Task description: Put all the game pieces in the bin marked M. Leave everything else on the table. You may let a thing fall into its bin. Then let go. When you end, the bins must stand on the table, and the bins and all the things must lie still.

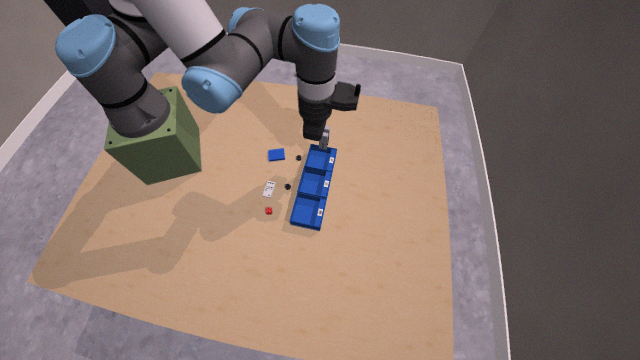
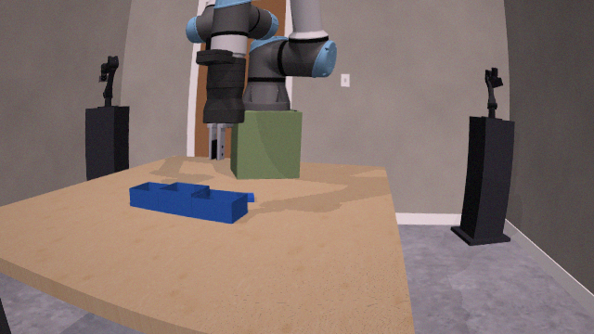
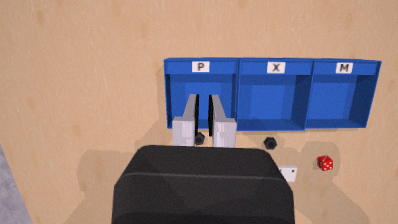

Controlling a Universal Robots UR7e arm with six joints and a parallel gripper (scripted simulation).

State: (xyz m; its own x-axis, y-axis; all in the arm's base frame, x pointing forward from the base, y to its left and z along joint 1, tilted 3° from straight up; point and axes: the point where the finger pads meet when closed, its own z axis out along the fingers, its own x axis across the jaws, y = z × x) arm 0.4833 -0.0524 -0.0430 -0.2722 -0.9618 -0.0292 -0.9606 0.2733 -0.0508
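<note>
My gripper is now 160 mm past the white domino, 120 mm above it and 80 mm to the left of it. From my hand the other things lie so: blue three-part bin (100 mm below, 80 mm to the right, 20 mm behind); then red die (160 mm behind, 150 mm to the right, 120 mm below); then flat blue tile (140 mm behind, 120 mm below, 40 mm to the left).
</note>
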